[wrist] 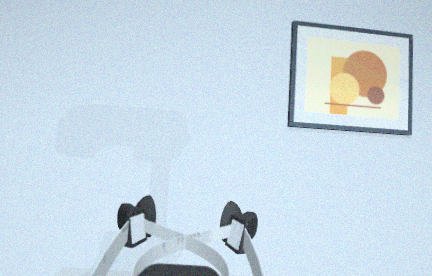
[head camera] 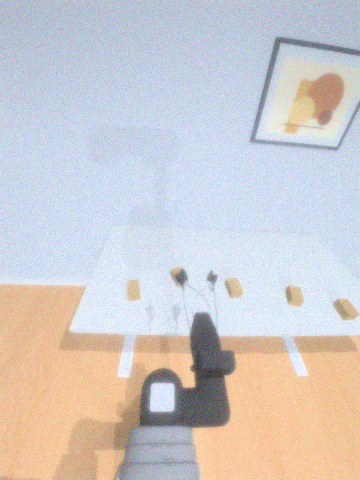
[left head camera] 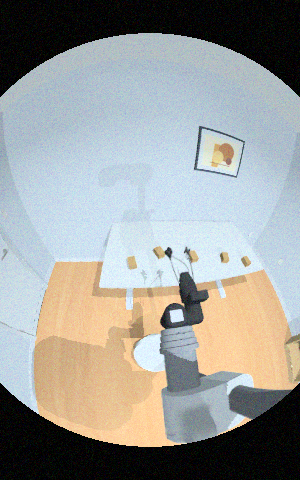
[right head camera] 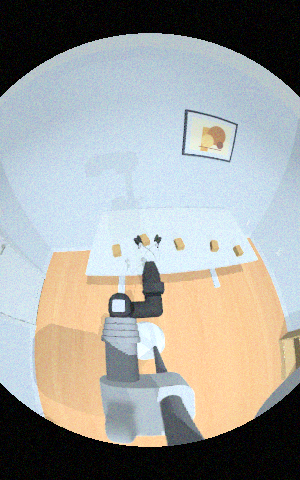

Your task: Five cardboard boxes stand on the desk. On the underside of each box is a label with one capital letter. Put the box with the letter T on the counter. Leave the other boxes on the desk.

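Frame: origin at the robot's base, x ahead, y left, z up, level; millimetres.
Seen in the pictures: gripper, fingertip midpoint: (wrist: 189,214) (head camera: 196,270) (left head camera: 176,247) (right head camera: 146,235); robot's base, link origin: (left head camera: 154,351) (right head camera: 144,339).
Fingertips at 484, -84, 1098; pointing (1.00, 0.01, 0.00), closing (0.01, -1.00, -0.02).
Note:
Pixels of each thing's middle, then the offset from my fingertips to it, as dx, dy, dz. Level surfaces: height alone.
- white desk, surface height: dz -405
- far left box, body centre: (head camera: 133,290) (left head camera: 131,262) (right head camera: 116,250) +208, +238, -380
- second box, body centre: (head camera: 179,276) (right head camera: 144,239) (left head camera: 158,251) +301, +16, -380
- middle box, body centre: (head camera: 233,287) (right head camera: 178,243) (left head camera: 192,256) +236, -260, -380
- fourth box, body centre: (head camera: 294,295) (right head camera: 213,245) (left head camera: 224,257) +191, -568, -380
- far right box, body centre: (head camera: 345,309) (right head camera: 237,250) (left head camera: 245,260) +112, -804, -380
Five small tan cardboard boxes stand on the white desk (head camera: 100,315) (left head camera: 112,277) (right head camera: 100,265): the far left box (head camera: 133,290) (left head camera: 131,262) (right head camera: 116,250), the second box (head camera: 177,275) (left head camera: 158,252) (right head camera: 145,239), the middle box (head camera: 233,287) (left head camera: 193,256) (right head camera: 179,244), the fourth box (head camera: 294,296) (left head camera: 224,257) (right head camera: 214,245) and the far right box (head camera: 345,309) (left head camera: 246,261) (right head camera: 238,250). Their labels are hidden. My gripper (head camera: 197,278) (left head camera: 178,252) (right head camera: 148,241) (wrist: 189,214) is open and empty, above the desk; in the head view its left fingertip overlaps the second box. The counter does not show.
A framed picture (head camera: 305,95) (left head camera: 219,152) (right head camera: 210,136) (wrist: 351,77) hangs on the wall behind the desk. A wooden piece of furniture (left head camera: 294,357) (right head camera: 289,356) stands at the right edge. The robot's white round base (left head camera: 149,353) (right head camera: 151,340) is on the floor before the desk.

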